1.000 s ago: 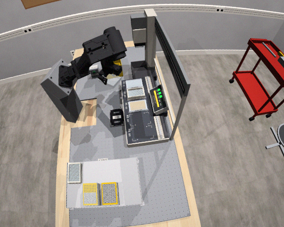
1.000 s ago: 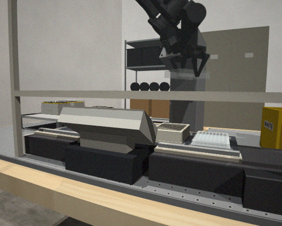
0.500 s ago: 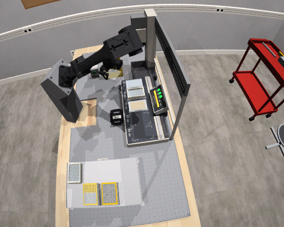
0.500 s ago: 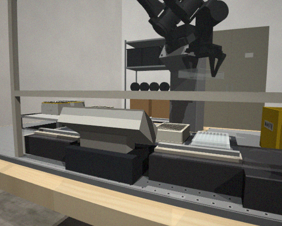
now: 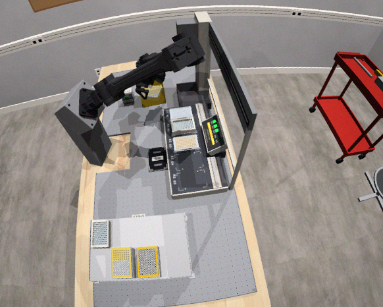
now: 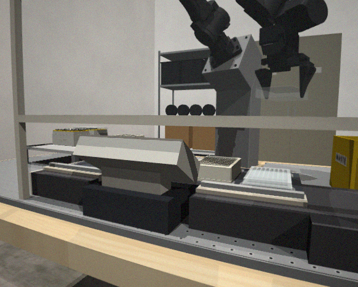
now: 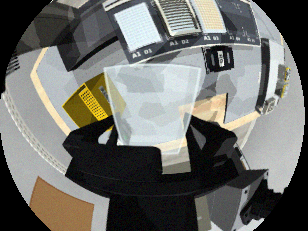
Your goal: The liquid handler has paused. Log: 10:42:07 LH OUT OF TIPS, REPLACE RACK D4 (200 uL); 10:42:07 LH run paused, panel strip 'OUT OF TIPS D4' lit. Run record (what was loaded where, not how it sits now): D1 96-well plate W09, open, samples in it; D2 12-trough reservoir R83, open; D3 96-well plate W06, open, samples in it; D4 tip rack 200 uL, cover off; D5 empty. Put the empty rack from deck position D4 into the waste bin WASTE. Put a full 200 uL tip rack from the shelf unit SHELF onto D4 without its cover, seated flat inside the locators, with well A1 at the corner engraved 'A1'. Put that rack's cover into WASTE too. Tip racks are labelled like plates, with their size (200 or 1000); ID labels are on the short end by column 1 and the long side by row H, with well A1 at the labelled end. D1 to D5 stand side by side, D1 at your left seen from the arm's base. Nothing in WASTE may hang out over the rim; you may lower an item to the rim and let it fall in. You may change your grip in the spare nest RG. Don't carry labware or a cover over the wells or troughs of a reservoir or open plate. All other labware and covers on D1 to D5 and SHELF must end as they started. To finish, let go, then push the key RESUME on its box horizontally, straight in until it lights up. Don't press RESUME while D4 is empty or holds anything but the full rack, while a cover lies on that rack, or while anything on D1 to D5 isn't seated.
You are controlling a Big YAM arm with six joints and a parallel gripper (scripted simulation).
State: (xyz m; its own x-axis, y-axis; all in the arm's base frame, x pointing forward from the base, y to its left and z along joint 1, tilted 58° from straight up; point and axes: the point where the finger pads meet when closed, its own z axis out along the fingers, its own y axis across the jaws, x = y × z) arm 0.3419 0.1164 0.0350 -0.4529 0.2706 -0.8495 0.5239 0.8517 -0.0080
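My hand is 19 cm above the yellow waste bin, 18 cm to the right of it and 10 cm short of it. Also, from my hand: clear cover (1 cm above); reservoir (19 cm to the right, 18 cm below, 8 cm ahead); clear plate (18 cm below, 14 cm ahead, 10 cm to the right).
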